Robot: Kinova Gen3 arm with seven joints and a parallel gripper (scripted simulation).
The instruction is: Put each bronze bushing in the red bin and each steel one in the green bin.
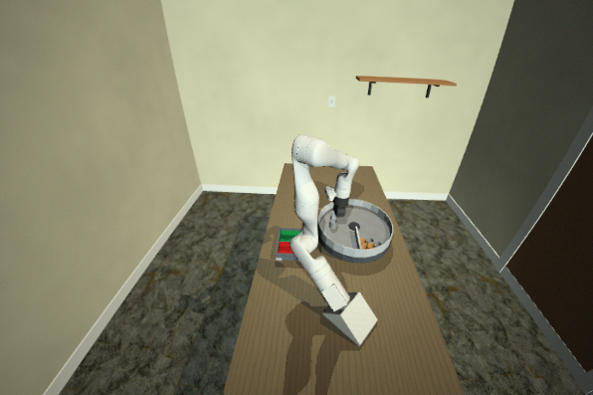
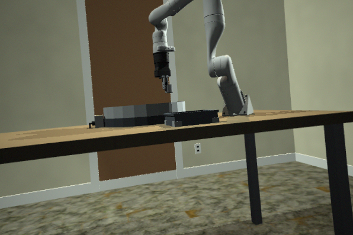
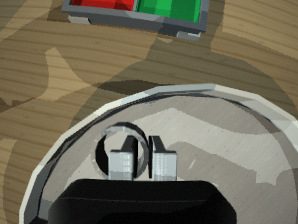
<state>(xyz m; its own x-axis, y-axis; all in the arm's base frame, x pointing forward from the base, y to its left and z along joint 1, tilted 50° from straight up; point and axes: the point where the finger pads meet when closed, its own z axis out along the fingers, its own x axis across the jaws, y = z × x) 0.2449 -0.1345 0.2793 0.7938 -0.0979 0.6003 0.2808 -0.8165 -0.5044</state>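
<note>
Right now my hand is 7 cm past the bin tray, 21 cm to the right of it and 15 cm above it. Round my hand: grey turntable (10 cm ahead, 13 cm to the right, 12 cm below).
</note>
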